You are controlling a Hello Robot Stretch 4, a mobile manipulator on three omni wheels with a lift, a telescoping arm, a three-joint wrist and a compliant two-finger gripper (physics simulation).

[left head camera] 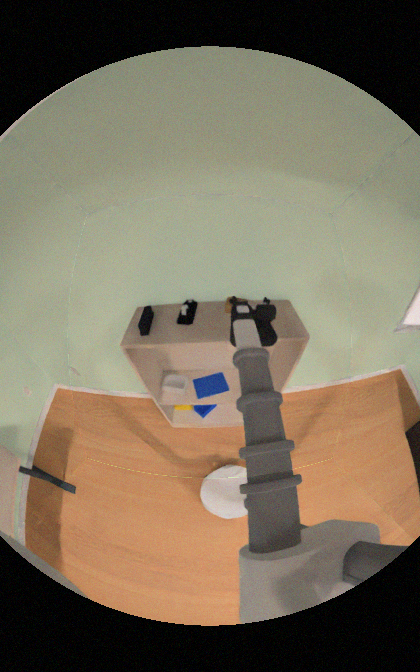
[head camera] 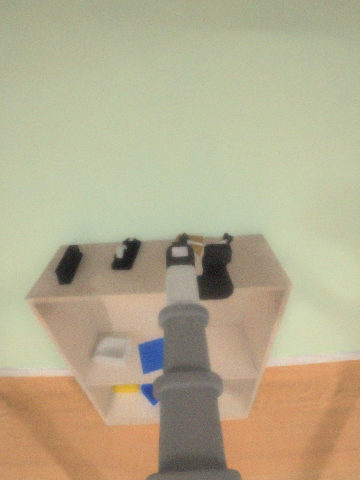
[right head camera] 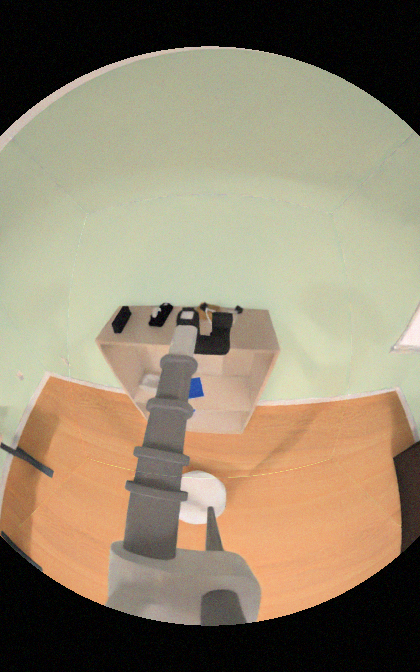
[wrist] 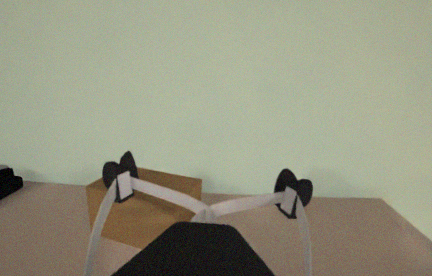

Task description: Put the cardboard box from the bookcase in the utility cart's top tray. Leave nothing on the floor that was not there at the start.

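Places are measured from the robot's base along level axes (x ahead, y left, z up), in millimetres.
Where they show: gripper, fingertip midpoint: point(head camera: 205, 236) point(wrist: 210, 177).
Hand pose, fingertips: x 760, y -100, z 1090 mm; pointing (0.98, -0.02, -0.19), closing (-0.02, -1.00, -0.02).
Each offset is from my fingertips to the top centre of the thing. "pt": to the spot under its first point.
The cardboard box @[dx -3, dy +60, dz -8 mm] point(head camera: 197, 238) point(left head camera: 229, 305) point(right head camera: 202, 315) point(wrist: 150, 212) sits on the top board of the bookcase point(head camera: 260, 270) point(left head camera: 295, 330) point(right head camera: 260, 335) point(wrist: 350, 235), near the wall. My gripper point(head camera: 206, 238) point(left head camera: 249, 300) point(right head camera: 221, 308) point(wrist: 210, 177) is open over the bookcase top, its fingers wide apart. In the wrist view the left fingertip overlaps the box's upper left part, and the right fingertip is clear to the right of the box. Whether the left finger touches the box I cannot tell. The black gripper body hides the box's lower right part. I cannot make out the utility cart.
Two black objects @[dx -66, dy +463, dz -4 mm] point(head camera: 69, 265) @[dx -7, dy +282, dz +12 mm] point(head camera: 127, 254) stand on the bookcase top, left of the box. A white bin @[pt dx -48, dy +444, dz -590 mm] point(head camera: 112, 350) and a blue item @[dx -65, dy +205, dz -594 mm] point(head camera: 152, 355) are on a lower shelf. A white round object point(left head camera: 225, 492) point(right head camera: 202, 497) is on the floor. A dark object point(right head camera: 410, 495) stands at the right.
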